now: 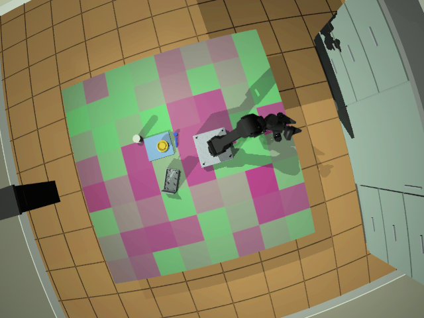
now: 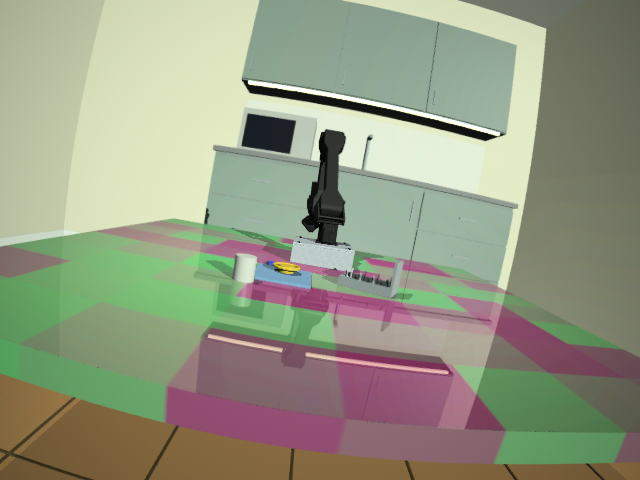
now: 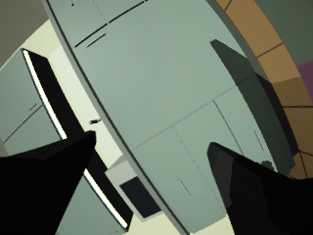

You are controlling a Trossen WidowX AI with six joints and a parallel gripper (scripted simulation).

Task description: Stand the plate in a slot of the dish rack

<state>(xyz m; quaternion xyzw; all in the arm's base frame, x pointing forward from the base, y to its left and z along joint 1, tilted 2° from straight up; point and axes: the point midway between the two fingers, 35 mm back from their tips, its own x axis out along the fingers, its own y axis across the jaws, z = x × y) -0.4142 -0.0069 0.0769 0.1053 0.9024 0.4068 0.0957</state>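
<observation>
The yellow plate lies 720 mm ahead of my gripper tip, 90 mm to the right of it and 120 mm below it. Round my gripper tip: blue utensil: 640 mm ahead, 110 mm to the right, 130 mm below; then grey dish rack: 730 mm ahead, 110 mm to the left, 110 mm below; then light blue mat: 750 mm ahead, 90 mm to the right, 130 mm below.
</observation>
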